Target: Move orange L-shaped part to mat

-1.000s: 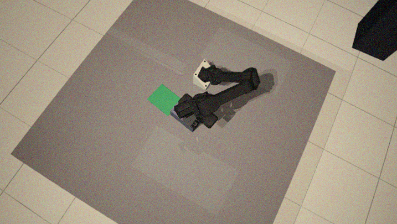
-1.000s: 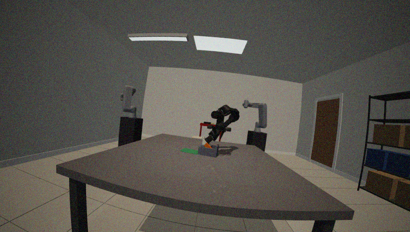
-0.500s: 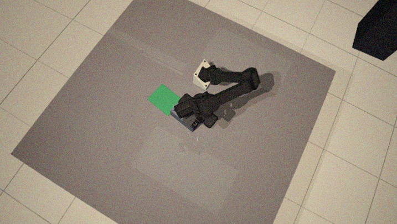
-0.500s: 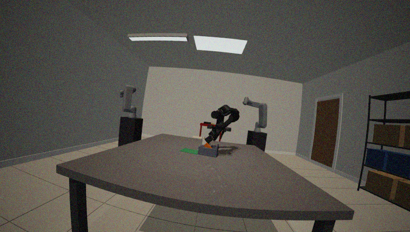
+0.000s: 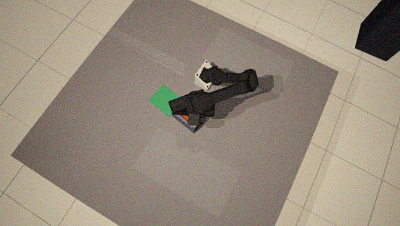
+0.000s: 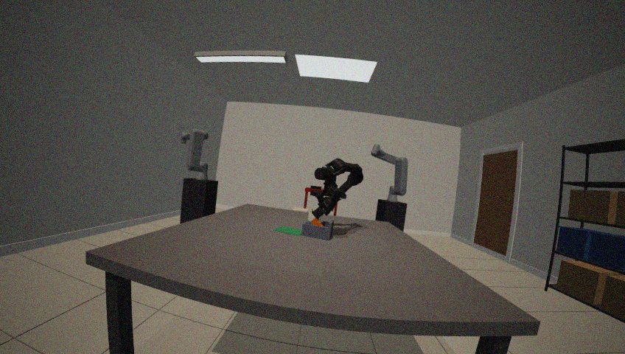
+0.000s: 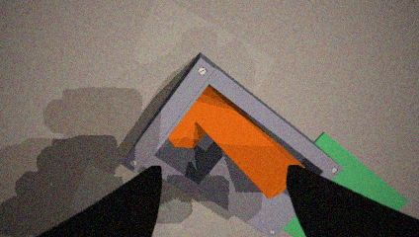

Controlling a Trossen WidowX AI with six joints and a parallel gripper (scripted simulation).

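The orange L-shaped part lies 2 cm behind my gripper tip, 1 cm to the right of it and 10 cm below it. Also, from my gripper tip: green mat 6 cm behind, 18 cm to the right, 16 cm below.
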